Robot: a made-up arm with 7 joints. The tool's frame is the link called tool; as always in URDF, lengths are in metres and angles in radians. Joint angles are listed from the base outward.
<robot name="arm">
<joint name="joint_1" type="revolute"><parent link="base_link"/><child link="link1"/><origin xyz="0 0 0.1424" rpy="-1.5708 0 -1.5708"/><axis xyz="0 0 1"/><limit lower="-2.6" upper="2.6"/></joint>
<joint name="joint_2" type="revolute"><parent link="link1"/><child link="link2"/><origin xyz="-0.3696 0.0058 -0.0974" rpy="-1.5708 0 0"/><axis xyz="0 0 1"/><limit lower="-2.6" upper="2.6"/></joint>
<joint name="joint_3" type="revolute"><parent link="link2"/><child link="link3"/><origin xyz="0.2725 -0.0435 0.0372" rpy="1.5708 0 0"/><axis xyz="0 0 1"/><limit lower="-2.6" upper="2.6"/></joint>
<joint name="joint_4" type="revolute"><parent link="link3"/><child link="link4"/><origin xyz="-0.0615 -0.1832 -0.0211" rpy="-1.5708 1.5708 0"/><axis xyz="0 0 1"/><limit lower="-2.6" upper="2.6"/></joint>
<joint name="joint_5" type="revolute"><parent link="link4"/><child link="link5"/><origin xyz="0.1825 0.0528 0.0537" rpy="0 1.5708 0"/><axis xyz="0 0 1"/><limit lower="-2.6" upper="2.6"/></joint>
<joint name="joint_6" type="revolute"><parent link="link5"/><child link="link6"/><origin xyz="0.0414 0.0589 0.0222" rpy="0 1.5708 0"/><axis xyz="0 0 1"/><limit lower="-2.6" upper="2.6"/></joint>
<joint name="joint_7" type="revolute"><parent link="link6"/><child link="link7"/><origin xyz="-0.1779 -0.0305 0.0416" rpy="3.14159 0 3.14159"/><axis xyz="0 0 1"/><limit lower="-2.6" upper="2.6"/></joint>
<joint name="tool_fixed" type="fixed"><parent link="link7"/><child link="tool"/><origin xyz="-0.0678 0.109 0.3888" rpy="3.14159 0 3.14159"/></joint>
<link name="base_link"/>
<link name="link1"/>
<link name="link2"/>
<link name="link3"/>
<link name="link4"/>
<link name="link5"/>
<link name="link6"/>
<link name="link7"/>
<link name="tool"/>
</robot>
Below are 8 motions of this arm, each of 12 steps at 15 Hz.
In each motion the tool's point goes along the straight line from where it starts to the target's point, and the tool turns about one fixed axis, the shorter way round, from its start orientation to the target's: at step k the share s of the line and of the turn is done. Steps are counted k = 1, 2, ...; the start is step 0. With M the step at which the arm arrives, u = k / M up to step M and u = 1 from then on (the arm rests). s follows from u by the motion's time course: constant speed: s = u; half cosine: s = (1 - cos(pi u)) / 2; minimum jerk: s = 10 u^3 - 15 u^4 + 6 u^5.
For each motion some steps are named. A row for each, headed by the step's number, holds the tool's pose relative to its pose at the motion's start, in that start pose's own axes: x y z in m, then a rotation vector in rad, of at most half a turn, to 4 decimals.
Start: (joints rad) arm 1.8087 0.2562 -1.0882 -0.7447 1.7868 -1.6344 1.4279
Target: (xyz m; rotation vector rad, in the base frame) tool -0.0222 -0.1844 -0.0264 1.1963 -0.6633 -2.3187
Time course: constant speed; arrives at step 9
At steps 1, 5, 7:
1: -0.0184 -0.0139 -0.0107 -0.0311 0.0459 -0.0331
5: -0.0918 -0.0694 -0.0537 -0.1553 0.2293 -0.1657
7: -0.1285 -0.0972 -0.0752 -0.2175 0.3210 -0.2320

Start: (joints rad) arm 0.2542 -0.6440 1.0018 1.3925 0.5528 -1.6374 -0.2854
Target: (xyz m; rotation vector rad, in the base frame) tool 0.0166 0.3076 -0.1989 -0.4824 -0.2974 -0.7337
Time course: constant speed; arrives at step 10
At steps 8, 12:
8: 0.1557 0.3089 -0.0792 0.5579 -1.0178 0.3938
12: 0.1947 0.3861 -0.0991 0.6974 -1.2722 0.4922

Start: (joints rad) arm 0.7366 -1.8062 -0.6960 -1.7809 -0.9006 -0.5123 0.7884
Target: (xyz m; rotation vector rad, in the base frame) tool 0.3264 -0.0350 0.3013 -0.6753 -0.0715 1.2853
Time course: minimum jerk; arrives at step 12
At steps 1, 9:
1: -0.0005 0.0007 -0.0001 0.0015 0.0011 -0.0008
9: -0.0885 0.1227 -0.0187 0.2629 0.1996 -0.1387

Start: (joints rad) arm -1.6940 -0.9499 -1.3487 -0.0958 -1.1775 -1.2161 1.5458
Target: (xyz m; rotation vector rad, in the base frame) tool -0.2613 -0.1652 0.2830 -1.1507 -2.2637 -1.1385
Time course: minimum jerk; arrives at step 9
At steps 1, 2, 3, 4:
1: 0.0024 0.0002 0.0023 0.0004 -0.0045 -0.0048
2: 0.0157 0.0011 0.0154 0.0028 -0.0295 -0.0319
3: 0.0432 0.0031 0.0422 0.0078 -0.0812 -0.0876
4: 0.0817 0.0059 0.0798 0.0146 -0.1534 -0.1656

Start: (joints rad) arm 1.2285 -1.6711 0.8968 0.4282 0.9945 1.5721 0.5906
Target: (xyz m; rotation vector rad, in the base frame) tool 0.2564 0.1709 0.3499 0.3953 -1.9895 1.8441
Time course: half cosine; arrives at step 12
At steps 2, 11, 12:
2: 0.0021 -0.0088 0.0023 -0.0409 -0.0283 0.0130
11: 0.0313 -0.1297 0.0342 -0.5996 -0.4154 0.1901
12: 0.0318 -0.1320 0.0348 -0.6100 -0.4226 0.1934

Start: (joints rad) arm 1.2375 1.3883 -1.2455 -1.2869 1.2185 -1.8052 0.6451
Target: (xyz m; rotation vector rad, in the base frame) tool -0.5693 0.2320 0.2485 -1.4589 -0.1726 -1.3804
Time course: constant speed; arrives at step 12
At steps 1, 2, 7, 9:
1: -0.0238 -0.0028 0.0040 -0.0536 -0.0418 -0.0210
2: -0.0477 -0.0056 0.0080 -0.1071 -0.0835 -0.0421
7: -0.1669 -0.0196 0.0279 -0.3749 -0.2923 -0.1473
9: -0.2146 -0.0253 0.0359 -0.4821 -0.3758 -0.1894

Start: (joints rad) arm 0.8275 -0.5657 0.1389 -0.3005 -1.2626 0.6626 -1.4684
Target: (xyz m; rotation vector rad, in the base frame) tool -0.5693 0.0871 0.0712 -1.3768 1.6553 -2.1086
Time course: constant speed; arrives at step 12
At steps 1, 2, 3, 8, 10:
1: -0.0003 0.0091 -0.0016 0.0209 0.0231 -0.0202
2: -0.0007 0.0181 -0.0032 0.0418 0.0462 -0.0404
3: -0.0010 0.0272 -0.0048 0.0627 0.0693 -0.0605
8: -0.0026 0.0726 -0.0129 0.1673 0.1847 -0.1614
10: -0.0033 0.0907 -0.0162 0.2091 0.2309 -0.2018

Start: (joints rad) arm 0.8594 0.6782 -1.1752 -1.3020 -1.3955 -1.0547 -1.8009
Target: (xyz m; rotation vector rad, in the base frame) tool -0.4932 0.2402 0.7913 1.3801 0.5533 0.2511
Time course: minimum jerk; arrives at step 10
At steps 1, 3, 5, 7, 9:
1: -0.0004 -0.0003 -0.0002 -0.0026 -0.0033 -0.0036
3: -0.0083 -0.0056 -0.0043 -0.0494 -0.0632 -0.0678
5: -0.0255 -0.0172 -0.0131 -0.1514 -0.1937 -0.2080
7: -0.0426 -0.0288 -0.0219 -0.2533 -0.3242 -0.3481
9: -0.0505 -0.0342 -0.0260 -0.3001 -0.3840 -0.4124

